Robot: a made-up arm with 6 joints.
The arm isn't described. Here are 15 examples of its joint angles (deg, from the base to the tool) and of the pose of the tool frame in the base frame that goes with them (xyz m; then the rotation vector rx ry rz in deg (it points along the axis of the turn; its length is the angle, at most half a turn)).
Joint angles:
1: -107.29 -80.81 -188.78 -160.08 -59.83 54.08
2: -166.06 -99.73 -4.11 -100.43 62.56 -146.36
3: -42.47 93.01 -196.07 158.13 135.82 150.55
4: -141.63 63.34 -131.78 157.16 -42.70 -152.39
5: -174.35 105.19 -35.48 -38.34 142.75 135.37
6: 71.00 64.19 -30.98 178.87 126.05 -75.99
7: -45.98 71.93 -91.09 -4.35 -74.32 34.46
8: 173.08 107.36 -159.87 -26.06 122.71 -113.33
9: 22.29 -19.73 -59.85 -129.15 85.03 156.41
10: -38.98 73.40 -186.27 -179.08 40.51 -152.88
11: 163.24 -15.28 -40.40 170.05 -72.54 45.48
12: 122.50 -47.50 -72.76 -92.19 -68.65 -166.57
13: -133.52 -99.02 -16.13 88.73 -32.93 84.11
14: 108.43 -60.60 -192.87 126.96 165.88 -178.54
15: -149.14 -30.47 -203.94 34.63 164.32 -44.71
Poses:
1: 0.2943 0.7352 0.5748 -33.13 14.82 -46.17
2: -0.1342 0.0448 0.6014 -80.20 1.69 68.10
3: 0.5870 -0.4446 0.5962 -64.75 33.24 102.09
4: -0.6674 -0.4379 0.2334 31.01 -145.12 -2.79
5: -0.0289 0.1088 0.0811 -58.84 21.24 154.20
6: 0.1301 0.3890 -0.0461 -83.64 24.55 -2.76
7: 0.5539 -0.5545 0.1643 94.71 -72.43 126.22
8: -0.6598 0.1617 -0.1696 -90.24 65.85 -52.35
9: 0.5023 0.0923 0.8463 49.18 -61.41 157.99
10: 0.7275 -0.5889 0.7222 32.16 -22.24 164.42
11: -0.1953 0.0901 0.5099 -145.21 80.22 -20.55
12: -0.1584 -0.0814 0.9473 -45.09 -75.88 70.95
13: -0.1046 0.1440 0.6534 93.55 2.69 -135.91
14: 0.0999 -0.6693 0.5341 -98.28 -58.98 -0.20
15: 0.3670 0.1205 0.9503 95.76 -60.90 -22.42
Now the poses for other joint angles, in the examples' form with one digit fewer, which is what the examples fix.
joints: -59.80 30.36 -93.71 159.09 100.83 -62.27
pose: 0.472 -0.694 0.666 -24.0 18.1 -113.1
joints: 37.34 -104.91 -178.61 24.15 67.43 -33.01
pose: -0.803 -0.566 0.173 64.1 0.7 -161.8
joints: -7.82 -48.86 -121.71 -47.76 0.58 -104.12
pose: -0.322 0.128 1.267 3.5 9.3 20.2
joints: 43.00 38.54 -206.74 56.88 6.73 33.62
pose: 0.270 0.142 1.220 -16.9 1.1 -45.6
